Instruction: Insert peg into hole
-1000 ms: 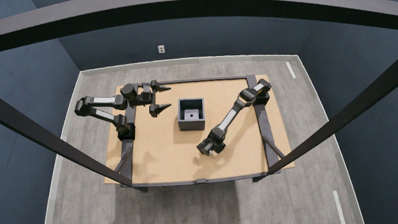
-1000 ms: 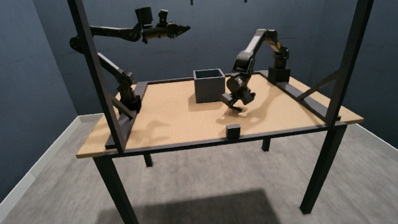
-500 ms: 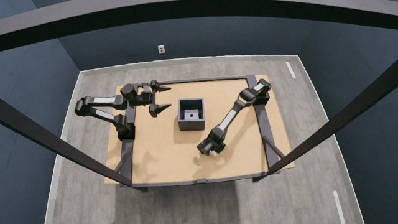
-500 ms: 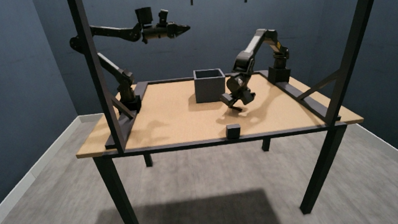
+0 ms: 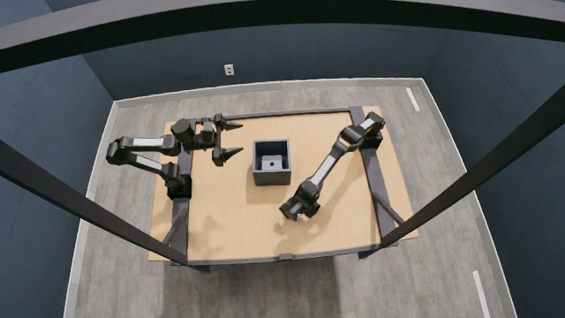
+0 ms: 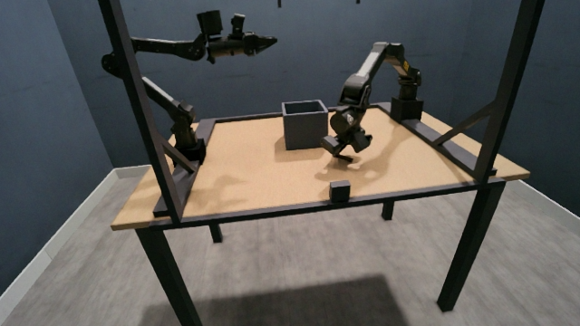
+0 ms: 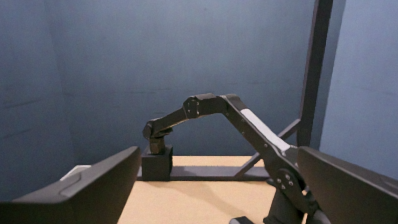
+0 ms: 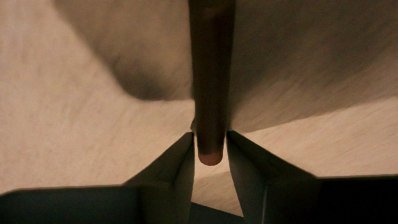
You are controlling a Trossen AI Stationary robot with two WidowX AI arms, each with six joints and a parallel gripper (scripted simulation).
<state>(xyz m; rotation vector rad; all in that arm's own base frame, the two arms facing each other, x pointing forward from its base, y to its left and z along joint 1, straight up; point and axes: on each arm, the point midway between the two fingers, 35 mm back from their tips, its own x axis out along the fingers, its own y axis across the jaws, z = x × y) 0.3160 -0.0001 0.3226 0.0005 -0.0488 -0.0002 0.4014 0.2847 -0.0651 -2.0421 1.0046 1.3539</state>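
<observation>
Now: the dark brown peg 10 mm behind my right hand, 10 mm to the right of it and 30 mm below it. Round my right hand: light plate 190 mm ahead, 50 mm to the left, 10 mm above.
</observation>
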